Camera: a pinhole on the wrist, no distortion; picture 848 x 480 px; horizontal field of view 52.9 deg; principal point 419.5 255.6 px. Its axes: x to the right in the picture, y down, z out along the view. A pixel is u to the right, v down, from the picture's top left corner.
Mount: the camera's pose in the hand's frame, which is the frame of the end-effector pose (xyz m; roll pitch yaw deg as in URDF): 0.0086 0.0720 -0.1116 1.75 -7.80 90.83
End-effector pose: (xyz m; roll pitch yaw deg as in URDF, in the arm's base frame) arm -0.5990 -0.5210 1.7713 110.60 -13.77 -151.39
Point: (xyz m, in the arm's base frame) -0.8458 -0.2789 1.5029
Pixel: 186.4 247.1
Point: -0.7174 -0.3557 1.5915
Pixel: 155.3 348.0
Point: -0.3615 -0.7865 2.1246
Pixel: behind the camera
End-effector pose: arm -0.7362 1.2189 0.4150 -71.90 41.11 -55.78
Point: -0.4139 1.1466 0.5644
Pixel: 31.0 145.3
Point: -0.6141 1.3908 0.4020
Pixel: 681.3 454.0
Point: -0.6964 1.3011 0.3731
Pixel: 595.9 360.8
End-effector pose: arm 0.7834 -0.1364 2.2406 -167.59 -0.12 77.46
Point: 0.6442 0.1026 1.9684
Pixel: outside the picture
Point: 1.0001 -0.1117 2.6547
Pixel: behind the camera
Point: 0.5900 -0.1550 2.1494
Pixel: outside the picture
